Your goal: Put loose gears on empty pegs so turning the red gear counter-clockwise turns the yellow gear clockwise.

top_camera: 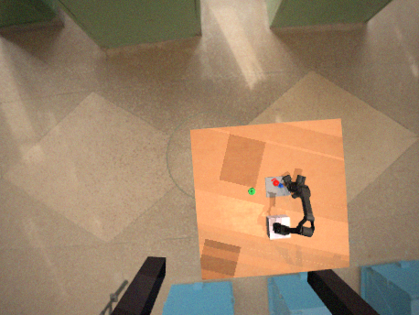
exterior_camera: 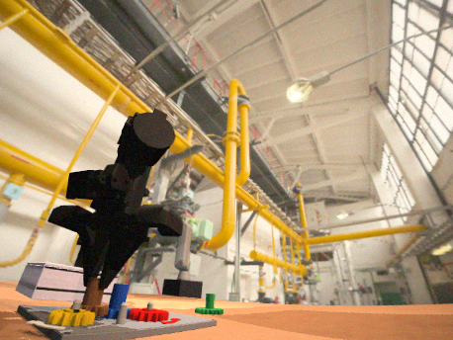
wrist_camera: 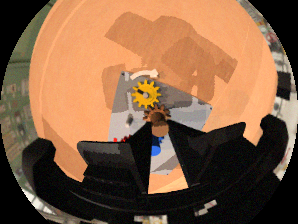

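My gripper tip is now 10 mm above the brown gear. From my gripper tip the other things lie so: blue gear: 40 mm to the left, 20 mm below, 10 mm behind; then yellow gear: 30 mm ahead, 20 mm to the right, 20 mm below; then grey board: 60 mm to the left, 30 mm below, 20 mm behind.
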